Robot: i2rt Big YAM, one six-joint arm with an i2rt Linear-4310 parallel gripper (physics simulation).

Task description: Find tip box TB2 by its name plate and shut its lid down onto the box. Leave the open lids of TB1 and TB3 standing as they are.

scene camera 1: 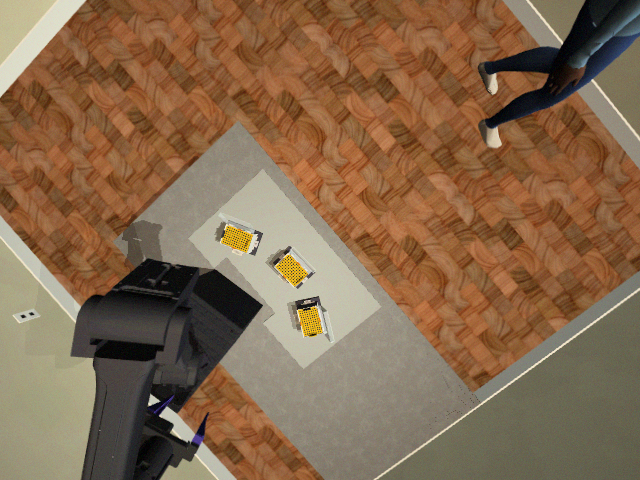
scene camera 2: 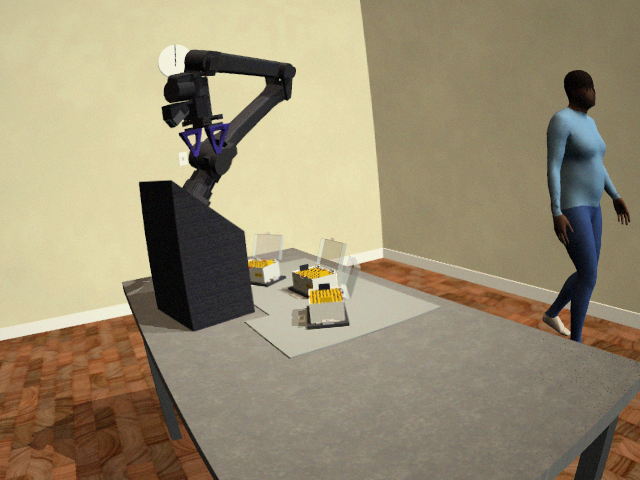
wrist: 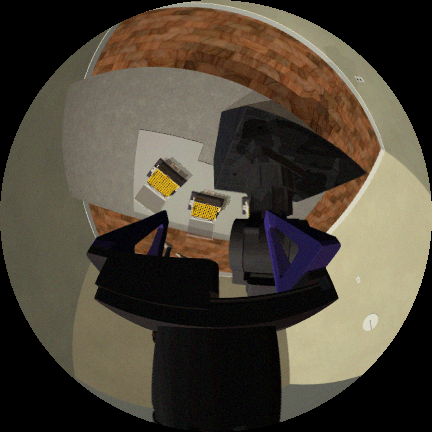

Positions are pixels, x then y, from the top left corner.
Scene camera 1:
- my gripper: 190,404
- pale mat: 260,202
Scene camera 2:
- my gripper: 207,155
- lid: 331,253
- lid: 268,246
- pale mat: 373,307
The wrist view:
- my gripper: 215,215
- pale mat: 151,145
